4 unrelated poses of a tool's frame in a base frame.
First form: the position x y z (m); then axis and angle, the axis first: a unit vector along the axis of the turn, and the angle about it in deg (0 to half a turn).
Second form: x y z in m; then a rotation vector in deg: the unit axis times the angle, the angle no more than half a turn. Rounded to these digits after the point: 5 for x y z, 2 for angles.
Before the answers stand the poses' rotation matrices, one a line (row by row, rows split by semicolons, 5 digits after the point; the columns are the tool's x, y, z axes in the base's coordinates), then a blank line. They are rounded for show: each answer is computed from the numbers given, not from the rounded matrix.
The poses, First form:
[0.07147, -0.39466, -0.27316, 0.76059, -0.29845, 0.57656, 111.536]
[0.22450, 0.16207, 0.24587, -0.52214, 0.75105, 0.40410, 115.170]
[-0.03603, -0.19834, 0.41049, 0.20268, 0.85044, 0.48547, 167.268]
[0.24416, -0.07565, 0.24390, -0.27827, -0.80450, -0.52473, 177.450]
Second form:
0.42378 -0.84664 0.32189; 0.22598 -0.24532 -0.94274; 0.87712 0.47225 0.08737
-0.03673 -0.92467 0.37900; -0.19321 0.37867 0.90514; -0.98047 -0.03998 -0.19256
-0.89426 0.23350 0.38180; 0.44749 0.45329 0.77090; 0.00694 0.86024 -0.50985
-0.84422 0.47086 0.25610; 0.42417 0.29479 0.85626; 0.32768 0.83150 -0.44860

[0.07147, -0.39466, -0.27316, 84.83, -33.29, 64.31]
[0.22450, 0.16207, 0.24587, -60.13, 86.50, 46.54]
[-0.03603, -0.19834, 0.41049, 33.90, 142.25, 81.20]
[0.24416, -0.07565, 0.24390, -49.38, -142.76, -93.11]

